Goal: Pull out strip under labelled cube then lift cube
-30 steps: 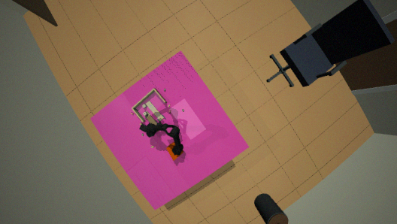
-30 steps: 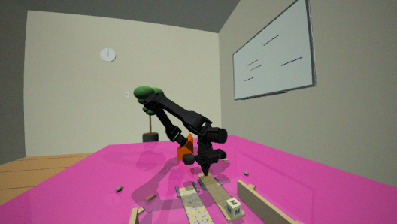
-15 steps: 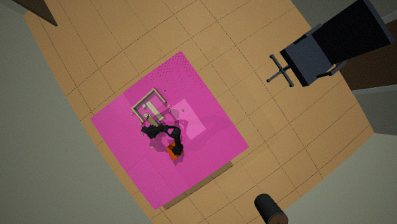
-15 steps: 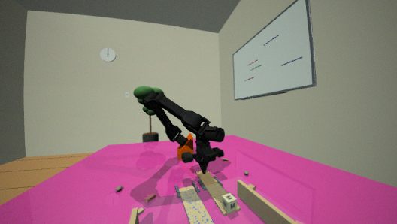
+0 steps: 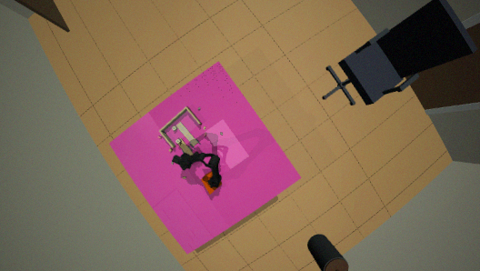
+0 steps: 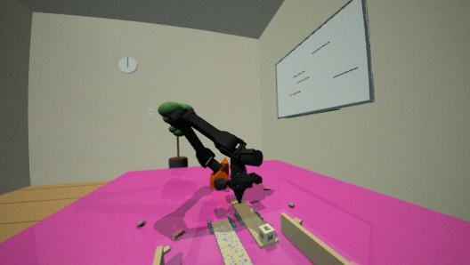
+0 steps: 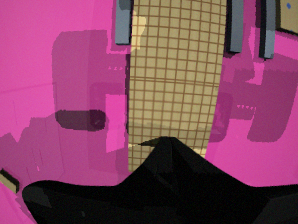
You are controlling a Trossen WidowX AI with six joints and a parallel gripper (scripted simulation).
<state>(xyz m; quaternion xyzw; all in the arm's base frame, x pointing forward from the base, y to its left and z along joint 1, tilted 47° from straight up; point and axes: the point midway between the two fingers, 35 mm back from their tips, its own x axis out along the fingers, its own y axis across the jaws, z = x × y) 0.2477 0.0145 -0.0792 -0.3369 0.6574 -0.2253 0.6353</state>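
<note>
Now: gripper tip 9 cm short of the gridded strip and 2 cm to the right of it.
</note>
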